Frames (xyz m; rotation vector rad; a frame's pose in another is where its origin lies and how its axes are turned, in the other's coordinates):
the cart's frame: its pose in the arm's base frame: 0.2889 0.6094 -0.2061 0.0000 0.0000 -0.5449
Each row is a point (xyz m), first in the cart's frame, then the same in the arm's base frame.
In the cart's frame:
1: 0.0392 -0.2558 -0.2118
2: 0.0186 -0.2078 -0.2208
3: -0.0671 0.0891 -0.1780
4: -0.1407 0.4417 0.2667
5: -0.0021 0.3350 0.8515
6: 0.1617 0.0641 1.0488
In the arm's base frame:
1: 0.1898 0.3703 -0.4179
2: 0.1971 0.4221 -0.4269
3: 0.2777 0.7204 -0.3841
4: 0.3975 1.0601 0.0606
5: 0.4607 0.8970 0.6454
6: 0.4604 0.5804 0.8427

